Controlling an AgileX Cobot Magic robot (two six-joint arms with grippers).
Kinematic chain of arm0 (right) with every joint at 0, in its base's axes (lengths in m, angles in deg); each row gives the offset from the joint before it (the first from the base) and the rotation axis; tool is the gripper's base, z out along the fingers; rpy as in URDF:
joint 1: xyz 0 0 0.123 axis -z
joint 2: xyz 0 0 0 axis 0.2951 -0.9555 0
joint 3: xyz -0.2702 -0.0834 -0.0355 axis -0.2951 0.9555 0
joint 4: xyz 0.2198 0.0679 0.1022 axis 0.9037 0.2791 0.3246
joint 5: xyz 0 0 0 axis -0.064 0.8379 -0.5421
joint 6: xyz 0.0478 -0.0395 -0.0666 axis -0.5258 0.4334 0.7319
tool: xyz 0 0 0 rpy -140.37 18.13 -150.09
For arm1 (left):
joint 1: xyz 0 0 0.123 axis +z
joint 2: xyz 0 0 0 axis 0.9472 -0.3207 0
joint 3: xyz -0.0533 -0.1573 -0.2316 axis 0.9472 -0.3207 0
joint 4: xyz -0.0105 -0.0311 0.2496 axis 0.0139 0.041 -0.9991
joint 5: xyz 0 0 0 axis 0.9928 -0.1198 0.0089
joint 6: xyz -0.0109 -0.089 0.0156 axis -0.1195 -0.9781 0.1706
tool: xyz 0 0 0 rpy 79.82 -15.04 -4.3
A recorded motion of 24 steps. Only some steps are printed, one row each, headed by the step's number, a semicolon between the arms.
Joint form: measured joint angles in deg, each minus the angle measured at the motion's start. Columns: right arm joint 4, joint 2, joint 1, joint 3, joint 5, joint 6; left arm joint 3, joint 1, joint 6, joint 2, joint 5, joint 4.
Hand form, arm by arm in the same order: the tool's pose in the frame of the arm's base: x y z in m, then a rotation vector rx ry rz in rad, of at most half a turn. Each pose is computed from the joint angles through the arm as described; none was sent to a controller.
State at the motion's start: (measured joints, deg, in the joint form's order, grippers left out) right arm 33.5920 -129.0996 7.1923 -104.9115 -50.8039 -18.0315; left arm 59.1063 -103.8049 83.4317 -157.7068 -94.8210 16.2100
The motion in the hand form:
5: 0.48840 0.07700 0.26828 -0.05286 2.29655 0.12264; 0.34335 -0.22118 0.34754 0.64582 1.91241 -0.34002
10: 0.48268 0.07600 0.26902 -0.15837 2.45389 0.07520; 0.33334 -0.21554 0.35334 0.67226 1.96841 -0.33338
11: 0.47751 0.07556 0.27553 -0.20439 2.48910 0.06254; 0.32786 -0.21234 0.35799 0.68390 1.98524 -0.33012
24: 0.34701 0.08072 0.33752 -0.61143 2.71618 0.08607; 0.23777 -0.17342 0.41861 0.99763 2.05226 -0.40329
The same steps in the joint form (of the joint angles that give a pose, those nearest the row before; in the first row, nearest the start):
5: 0.00 -6.01 0.88 -1.87 -0.43 0.62; 0.04 0.00 0.00 -1.77 0.15 0.00
10: 1.05 -7.09 0.98 -6.23 12.20 6.16; 0.05 0.00 0.07 0.15 -5.28 0.00
11: 1.38 -6.46 0.98 -7.14 15.96 8.32; 0.05 0.00 0.24 1.28 -7.55 0.00
24: 5.21 16.88 -2.20 11.07 37.70 21.77; 0.11 0.00 15.12 16.75 -34.55 10.63

